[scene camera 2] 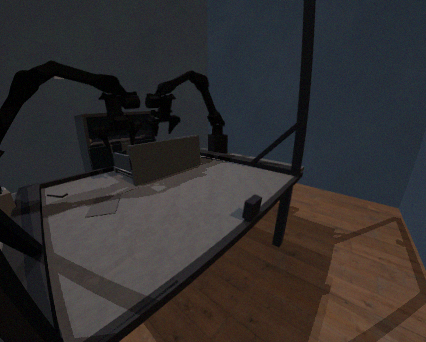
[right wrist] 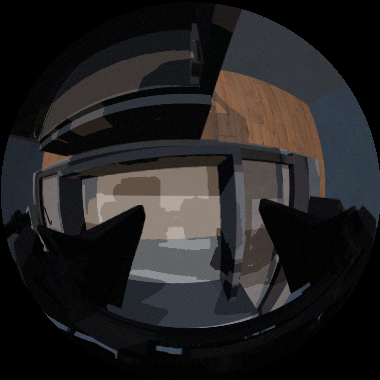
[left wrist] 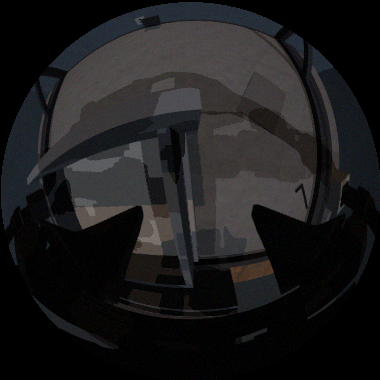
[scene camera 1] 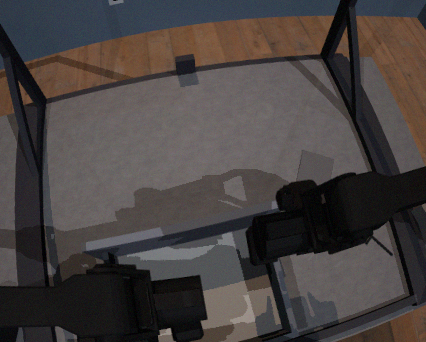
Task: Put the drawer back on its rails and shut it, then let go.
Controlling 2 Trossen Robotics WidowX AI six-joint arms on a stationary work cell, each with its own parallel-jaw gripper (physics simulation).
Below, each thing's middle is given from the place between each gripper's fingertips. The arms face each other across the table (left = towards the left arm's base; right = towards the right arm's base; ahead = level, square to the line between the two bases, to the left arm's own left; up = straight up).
Now: the grey drawer (scene camera 1: pixel 237 294) 70 mm behind my right hand, 100 mm to the left of it and 80 mm below it. Also, from my right hand: flat grey sheet (scene camera 1: pixel 318 168) (280 mm behind, 430 mm to the left, 150 mm below).
Now: the grey drawer 19 cm to the right of my left hand, 6 cm below it and 5 cm ahead of it. Also, from my left hand: flat grey sheet: 16 cm behind, 15 cm to the left, 13 cm below.
